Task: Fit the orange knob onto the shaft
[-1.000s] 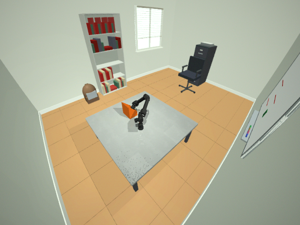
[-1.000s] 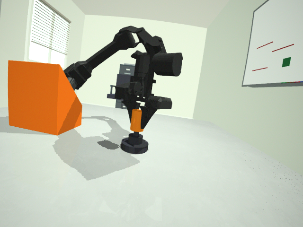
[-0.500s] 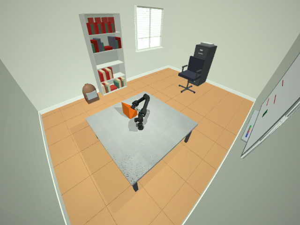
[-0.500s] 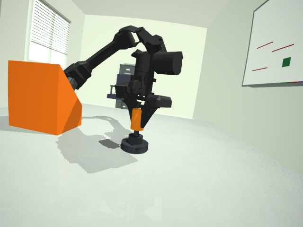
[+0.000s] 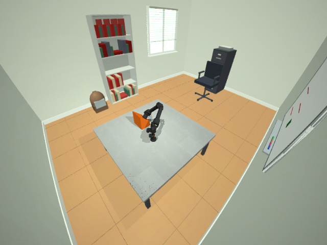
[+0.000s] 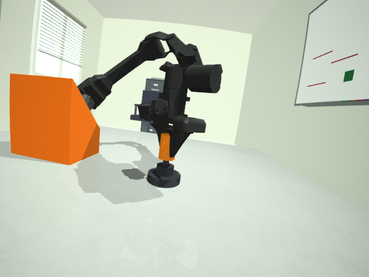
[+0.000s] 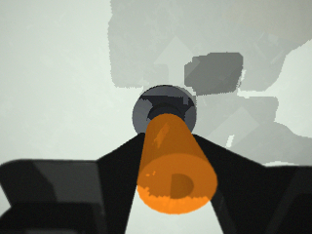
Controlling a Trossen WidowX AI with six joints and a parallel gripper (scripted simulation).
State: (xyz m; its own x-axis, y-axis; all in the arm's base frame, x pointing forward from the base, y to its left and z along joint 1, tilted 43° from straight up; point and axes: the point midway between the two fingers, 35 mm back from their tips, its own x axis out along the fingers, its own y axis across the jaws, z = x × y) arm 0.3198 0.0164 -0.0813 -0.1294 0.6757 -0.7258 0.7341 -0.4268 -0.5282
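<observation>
Now: the knob 20 mm above my gripper tip. From my gripper tip the other things lie so: dark pedestal (40 mm below).
</observation>
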